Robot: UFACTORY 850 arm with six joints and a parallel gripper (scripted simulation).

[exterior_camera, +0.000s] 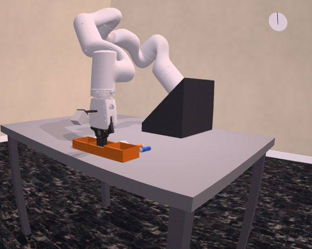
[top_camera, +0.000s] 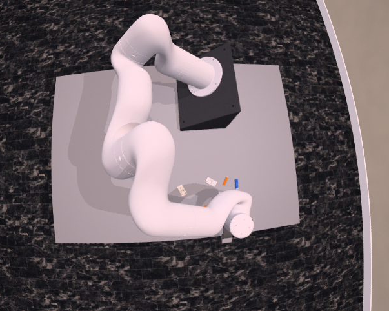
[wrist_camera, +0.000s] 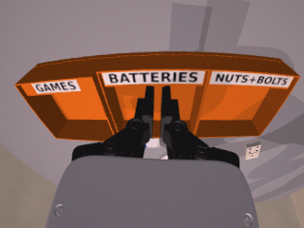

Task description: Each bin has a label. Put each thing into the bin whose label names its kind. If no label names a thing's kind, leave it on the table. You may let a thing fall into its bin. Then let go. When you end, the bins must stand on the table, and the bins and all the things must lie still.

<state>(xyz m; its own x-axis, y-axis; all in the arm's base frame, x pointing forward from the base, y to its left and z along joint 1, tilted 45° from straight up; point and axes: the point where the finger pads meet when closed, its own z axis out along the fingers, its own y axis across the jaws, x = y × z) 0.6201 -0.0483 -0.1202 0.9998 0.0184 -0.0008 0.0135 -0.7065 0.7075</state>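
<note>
Now: the orange three-compartment bin 20 mm below my hand. From my hand the other things lie so: blue-and-white block (90 mm behind, 30 mm below, 20 mm to the left); then orange battery (150 mm behind, 30 mm to the left, 30 mm below); then blue battery (130 mm behind, 90 mm to the left, 30 mm below).
</note>
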